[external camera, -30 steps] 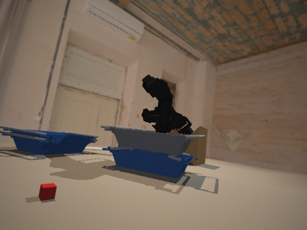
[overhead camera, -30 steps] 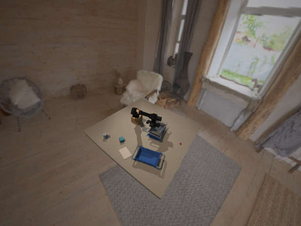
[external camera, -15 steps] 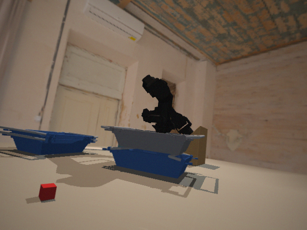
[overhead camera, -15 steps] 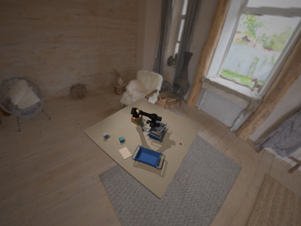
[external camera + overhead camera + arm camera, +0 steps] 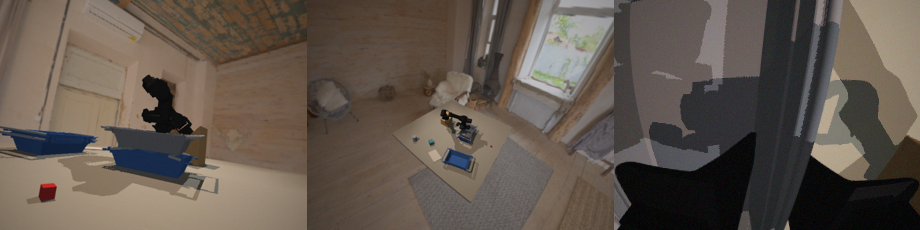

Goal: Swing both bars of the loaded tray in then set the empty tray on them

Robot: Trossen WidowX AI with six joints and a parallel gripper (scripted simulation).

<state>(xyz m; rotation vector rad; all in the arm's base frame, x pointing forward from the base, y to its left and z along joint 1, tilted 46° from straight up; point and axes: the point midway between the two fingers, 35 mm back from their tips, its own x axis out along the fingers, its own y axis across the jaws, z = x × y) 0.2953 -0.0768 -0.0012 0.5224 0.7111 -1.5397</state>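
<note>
Right now the grey tray is 7 cm ahead of my gripper tip, 1 cm to the left of it and 3 cm above it. The rest, counted from my gripper tip: cream card: 11 cm behind, 48 cm to the right, 8 cm below; then red cube: 42 cm ahead, 1 cm to the left, 8 cm below; then teal cube: 26 cm behind, 36 cm to the right, 6 cm below.
</note>
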